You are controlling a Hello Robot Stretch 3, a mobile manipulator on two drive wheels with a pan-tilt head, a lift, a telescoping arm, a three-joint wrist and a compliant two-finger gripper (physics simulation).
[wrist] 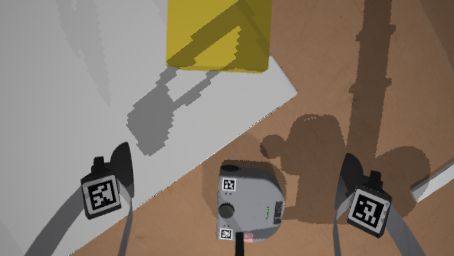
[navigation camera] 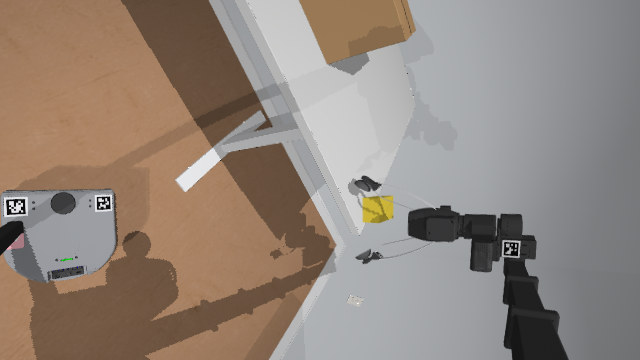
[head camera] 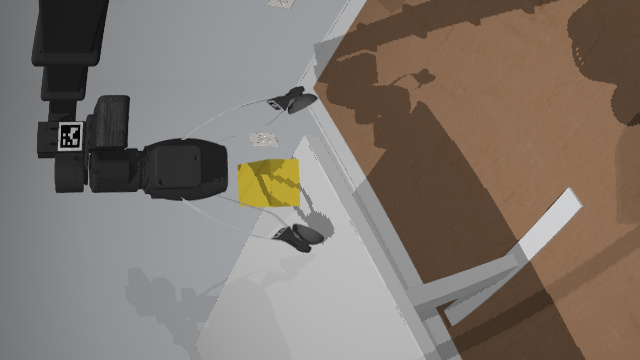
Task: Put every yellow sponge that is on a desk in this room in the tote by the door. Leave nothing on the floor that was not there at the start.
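Places are measured from the robot's base along level axes (x right, y up, z back), in centimetres.
Pixels of known places: gripper, fingertip midpoint: (wrist: 235, 167) (navigation camera: 356, 220) (head camera: 317, 168); robot's base at its link origin: (wrist: 228, 194) (navigation camera: 63, 202).
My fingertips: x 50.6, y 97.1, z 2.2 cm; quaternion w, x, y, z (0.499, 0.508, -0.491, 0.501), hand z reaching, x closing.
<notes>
Ahead of a thing's pixels: the offset from my fingertips to its top centre. "pt": to the spot under its first point. Level surfaces: height alone.
A yellow sponge {dx +12.1, dy +2.4, dz -1.5 cm} (head camera: 270, 184) (navigation camera: 377, 209) (wrist: 217, 37) sits at the corner end of the white desk {dy -2.1 cm} (head camera: 350, 310) (navigation camera: 345, 120) (wrist: 50, 150), near the wall. My gripper (head camera: 305, 168) (navigation camera: 368, 220) (wrist: 235, 167) is open, its two fingers spread wide and holding nothing. In the head and navigation views the sponge lies across the gap between the fingers, closer to the palm than the tips. In the wrist view it is at the top, beyond the fingertips and sideways between them; its far part is cut off. The height between fingers and sponge is hard to tell. The tote does not show.
A brown cardboard box {pt dx -11.0, dy +8.4, dz -38.3 cm} (navigation camera: 360, 25) stands on the desk farther along. A white desk leg and foot {pt dx +8.1, dy -94.5, dz -15.7 cm} (head camera: 552, 222) (navigation camera: 200, 170) (wrist: 436, 184) reach over the brown floor. My grey base (navigation camera: 65, 230) (wrist: 255, 200) stands on the floor away from the desk. A wall plate (head camera: 264, 139) (navigation camera: 355, 300) is near the corner.
</notes>
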